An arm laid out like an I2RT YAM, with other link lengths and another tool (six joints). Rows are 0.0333 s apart.
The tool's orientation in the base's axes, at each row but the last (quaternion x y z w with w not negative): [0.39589, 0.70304, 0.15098, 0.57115]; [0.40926, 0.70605, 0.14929, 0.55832]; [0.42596, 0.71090, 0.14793, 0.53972]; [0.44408, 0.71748, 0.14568, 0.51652]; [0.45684, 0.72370, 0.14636, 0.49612]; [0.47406, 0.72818, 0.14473, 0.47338]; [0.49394, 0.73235, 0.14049, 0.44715]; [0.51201, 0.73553, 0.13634, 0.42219]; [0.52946, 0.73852, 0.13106, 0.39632]
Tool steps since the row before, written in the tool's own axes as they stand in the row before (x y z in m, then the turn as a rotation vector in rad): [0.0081, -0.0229, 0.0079, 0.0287, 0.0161, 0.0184]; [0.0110, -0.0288, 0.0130, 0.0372, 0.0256, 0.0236]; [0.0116, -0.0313, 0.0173, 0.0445, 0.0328, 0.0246]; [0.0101, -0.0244, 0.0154, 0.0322, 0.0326, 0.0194]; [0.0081, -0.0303, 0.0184, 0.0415, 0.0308, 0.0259]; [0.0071, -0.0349, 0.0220, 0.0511, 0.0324, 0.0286]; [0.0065, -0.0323, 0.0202, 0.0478, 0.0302, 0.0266]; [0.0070, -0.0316, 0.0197, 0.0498, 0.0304, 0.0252]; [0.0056, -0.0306, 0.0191, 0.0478, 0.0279, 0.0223]
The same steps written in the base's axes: [-0.0018, -0.0107, -0.0231, 0.0222, 0.0268, -0.0145]; [-0.0005, -0.0129, -0.0309, 0.0305, 0.0378, -0.0155]; [0.0009, -0.0140, -0.0349, 0.0342, 0.0474, -0.0158]; [0.0008, -0.0096, -0.0290, 0.0304, 0.0389, -0.0062]; [-0.0007, -0.0143, -0.0334, 0.0342, 0.0438, -0.0158]; [-0.0019, -0.0171, -0.0382, 0.0363, 0.0520, -0.0214]; [-0.0040, -0.0145, -0.0356, 0.0338, 0.0486, -0.0200]; [-0.0060, -0.0123, -0.0353, 0.0326, 0.0507, -0.0200]; [-0.0076, -0.0117, -0.0337, 0.0291, 0.0486, -0.0188]
